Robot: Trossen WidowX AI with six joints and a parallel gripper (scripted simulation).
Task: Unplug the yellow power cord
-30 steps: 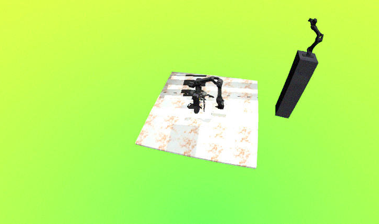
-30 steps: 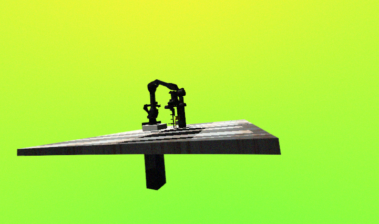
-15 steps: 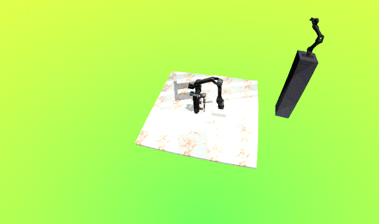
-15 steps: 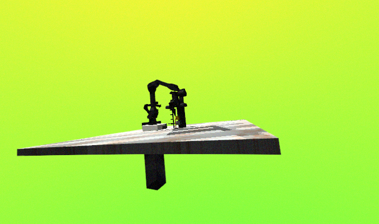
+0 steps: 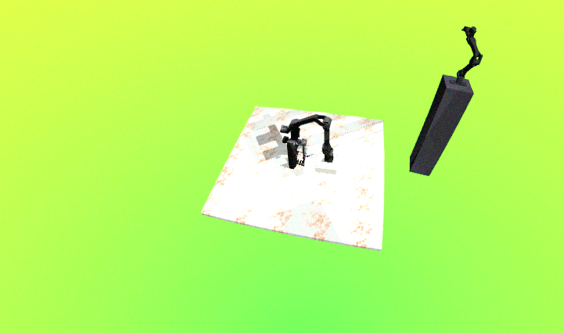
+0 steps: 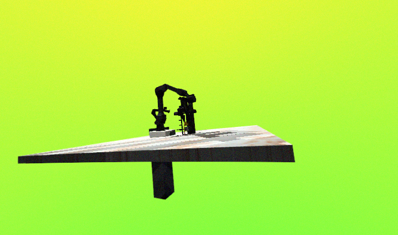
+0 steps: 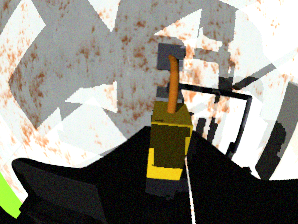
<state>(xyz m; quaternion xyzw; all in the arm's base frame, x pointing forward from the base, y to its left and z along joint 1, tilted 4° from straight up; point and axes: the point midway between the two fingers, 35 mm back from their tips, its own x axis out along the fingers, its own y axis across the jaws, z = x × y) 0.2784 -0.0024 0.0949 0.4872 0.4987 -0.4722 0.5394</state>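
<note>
My gripper tip is 10 mm past the yellow plug and 30 mm to the right of it.
</note>
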